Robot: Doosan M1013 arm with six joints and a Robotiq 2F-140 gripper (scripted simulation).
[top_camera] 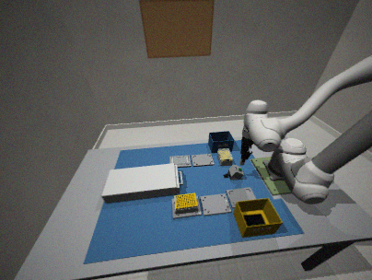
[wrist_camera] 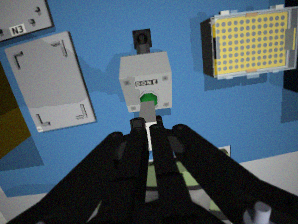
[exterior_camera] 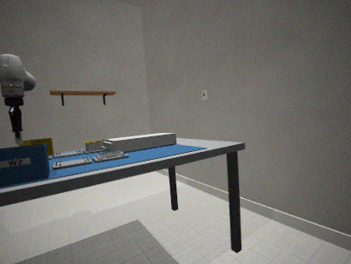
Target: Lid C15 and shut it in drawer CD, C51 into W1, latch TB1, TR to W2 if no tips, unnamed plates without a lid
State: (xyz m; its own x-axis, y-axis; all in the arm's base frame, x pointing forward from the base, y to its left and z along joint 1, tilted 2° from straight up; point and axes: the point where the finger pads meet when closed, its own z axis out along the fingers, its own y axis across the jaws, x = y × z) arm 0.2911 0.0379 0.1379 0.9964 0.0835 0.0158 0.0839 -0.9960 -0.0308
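My hand is 100 mm above the DONE key box and 20 mm short of it. From my hand the other things lie so: yellow waste bin W1 (330 mm to the left, 110 mm below, 10 mm behind); grey nest N3 (230 mm to the left, 190 mm ahead, 140 mm below); blue bin W2 (310 mm to the right, 110 mm below, 90 mm ahead).
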